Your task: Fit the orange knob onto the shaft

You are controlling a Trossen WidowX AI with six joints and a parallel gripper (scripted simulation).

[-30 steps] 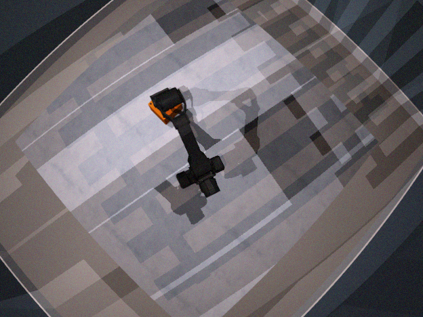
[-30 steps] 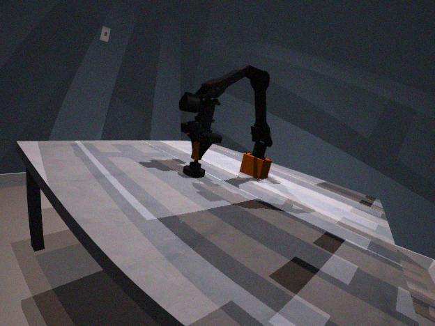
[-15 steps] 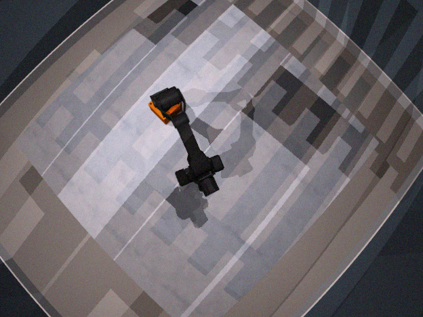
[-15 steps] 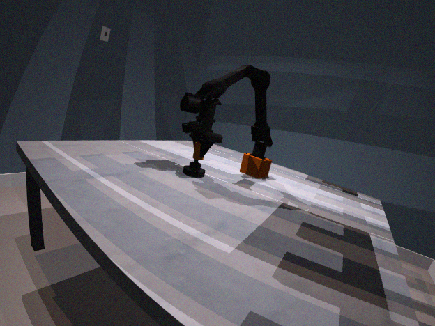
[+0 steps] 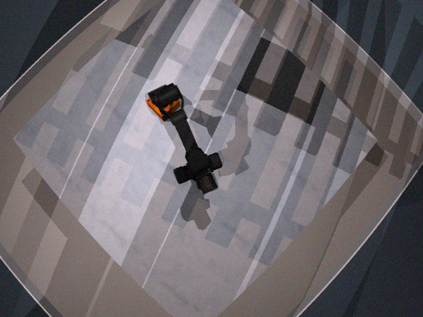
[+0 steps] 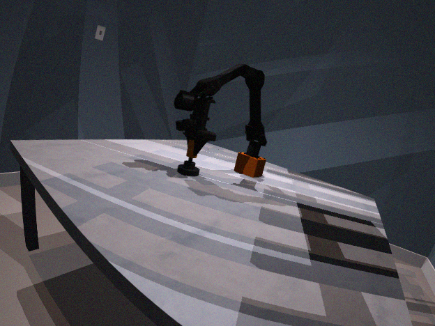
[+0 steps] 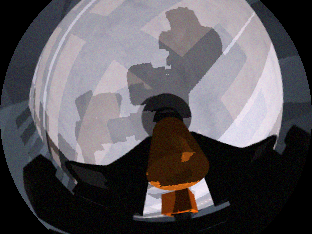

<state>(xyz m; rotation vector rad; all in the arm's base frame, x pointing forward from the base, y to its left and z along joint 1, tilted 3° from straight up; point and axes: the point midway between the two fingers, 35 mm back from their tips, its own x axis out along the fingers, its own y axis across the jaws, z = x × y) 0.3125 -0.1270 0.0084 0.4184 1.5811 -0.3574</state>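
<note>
My gripper tip is 40 mm above the dark round pedestal. From my gripper tip the other things lie so: orange knob (20 mm above).
</note>
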